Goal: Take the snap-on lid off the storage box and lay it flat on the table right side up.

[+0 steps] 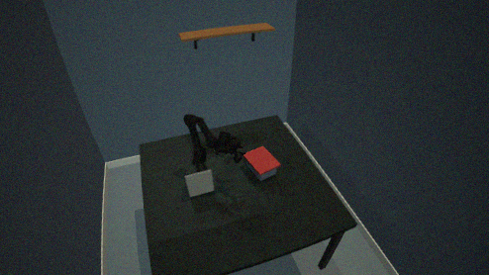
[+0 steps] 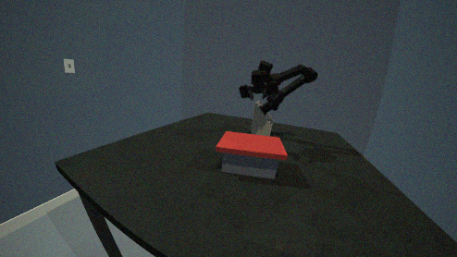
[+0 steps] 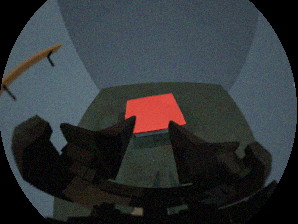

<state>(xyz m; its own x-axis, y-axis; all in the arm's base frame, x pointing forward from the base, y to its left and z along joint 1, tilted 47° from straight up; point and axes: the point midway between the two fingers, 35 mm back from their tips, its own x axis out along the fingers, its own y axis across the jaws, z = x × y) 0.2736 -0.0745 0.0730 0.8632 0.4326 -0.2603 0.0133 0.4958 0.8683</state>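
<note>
The lid is 14 cm ahead of my gripper tip, 2 cm to the left of it and 16 cm below it. Round my gripper tip: storage box: 14 cm ahead, 2 cm to the left, 20 cm below.
</note>
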